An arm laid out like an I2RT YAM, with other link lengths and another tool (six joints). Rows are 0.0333 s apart.
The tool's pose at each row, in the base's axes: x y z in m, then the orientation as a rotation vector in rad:
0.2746, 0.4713, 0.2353, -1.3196, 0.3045, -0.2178
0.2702, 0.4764, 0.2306, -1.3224, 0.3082, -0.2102
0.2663, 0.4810, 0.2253, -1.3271, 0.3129, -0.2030
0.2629, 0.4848, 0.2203, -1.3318, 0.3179, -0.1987
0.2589, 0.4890, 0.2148, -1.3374, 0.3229, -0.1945
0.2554, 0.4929, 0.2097, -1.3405, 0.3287, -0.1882
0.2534, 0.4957, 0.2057, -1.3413, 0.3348, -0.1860
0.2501, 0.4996, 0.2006, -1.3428, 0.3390, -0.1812
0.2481, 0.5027, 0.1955, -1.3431, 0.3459, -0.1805
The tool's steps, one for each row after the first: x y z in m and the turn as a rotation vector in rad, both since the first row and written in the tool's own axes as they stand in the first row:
-0.0054, 0.0058, 0.0021, -0.0040, -0.0017, 0.0070
-0.0100, 0.0121, 0.0039, -0.0099, -0.0026, 0.0140
-0.0140, 0.0180, 0.0051, -0.0157, -0.0015, 0.0190
-0.0186, 0.0244, 0.0064, -0.0223, -0.0005, 0.0238
-0.0227, 0.0303, 0.0076, -0.0269, 0.0001, 0.0310
-0.0251, 0.0349, 0.0087, -0.0288, 0.0032, 0.0358
-0.0290, 0.0408, 0.0100, -0.0314, 0.0035, 0.0413
-0.0314, 0.0465, 0.0110, -0.0329, 0.0081, 0.0455

